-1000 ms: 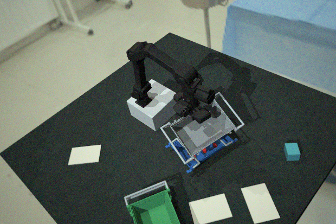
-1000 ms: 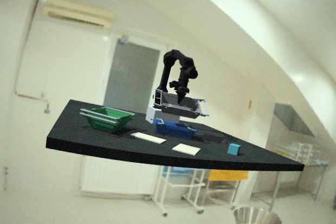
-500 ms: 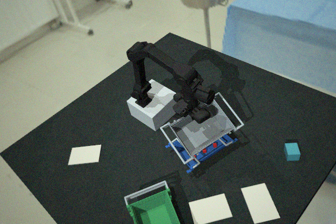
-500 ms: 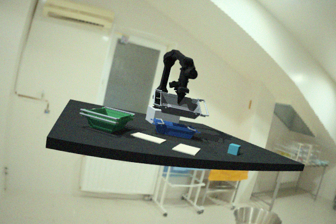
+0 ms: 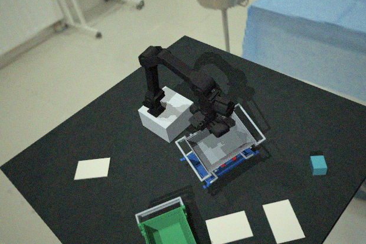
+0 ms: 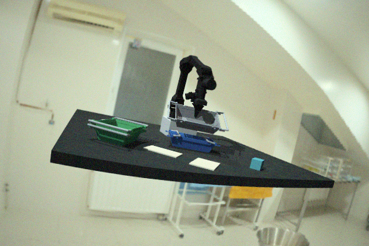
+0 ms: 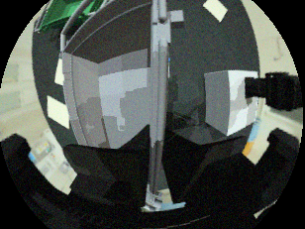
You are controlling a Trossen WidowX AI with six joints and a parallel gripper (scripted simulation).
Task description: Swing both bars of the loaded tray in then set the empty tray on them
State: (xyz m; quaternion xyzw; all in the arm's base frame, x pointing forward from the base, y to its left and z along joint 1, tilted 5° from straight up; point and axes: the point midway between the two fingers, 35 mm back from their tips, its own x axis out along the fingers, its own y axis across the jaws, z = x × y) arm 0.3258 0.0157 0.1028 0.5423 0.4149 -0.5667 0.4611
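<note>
Now: the grey tray 7 cm ahead of my gripper tip and 2 cm to the right of it. The rest, counted from my gripper tip: teal block 37 cm ahead, 20 cm to the left, 14 cm below.
</note>
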